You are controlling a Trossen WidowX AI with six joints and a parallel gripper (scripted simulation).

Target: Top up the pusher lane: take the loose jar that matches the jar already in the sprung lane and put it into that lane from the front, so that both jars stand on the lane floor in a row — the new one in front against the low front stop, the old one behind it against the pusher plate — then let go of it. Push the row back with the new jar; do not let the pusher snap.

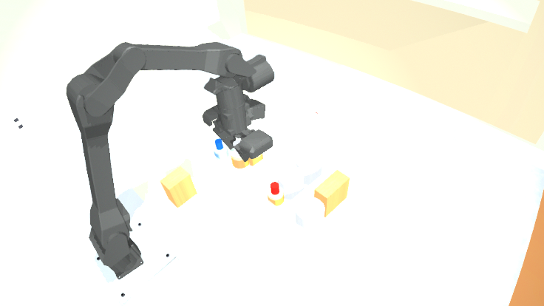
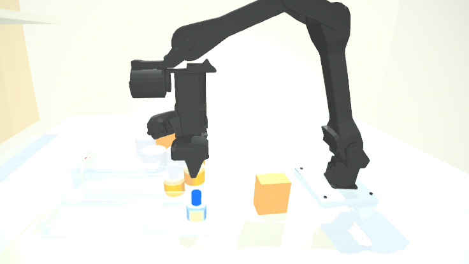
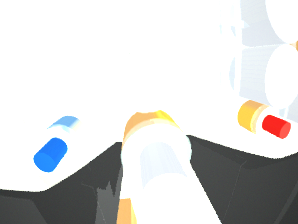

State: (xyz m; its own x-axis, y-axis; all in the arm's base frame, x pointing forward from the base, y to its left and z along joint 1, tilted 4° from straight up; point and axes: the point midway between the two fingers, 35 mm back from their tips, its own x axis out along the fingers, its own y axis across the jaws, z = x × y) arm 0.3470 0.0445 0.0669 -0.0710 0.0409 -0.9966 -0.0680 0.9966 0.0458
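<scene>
The blue-capped jar lies 8 cm to the left of my gripper tip, 2 cm below it and 1 cm behind it. The rest, counted from my gripper tip: see-through lane: 15 cm ahead, 4 cm below, 1 cm to the right.
</scene>
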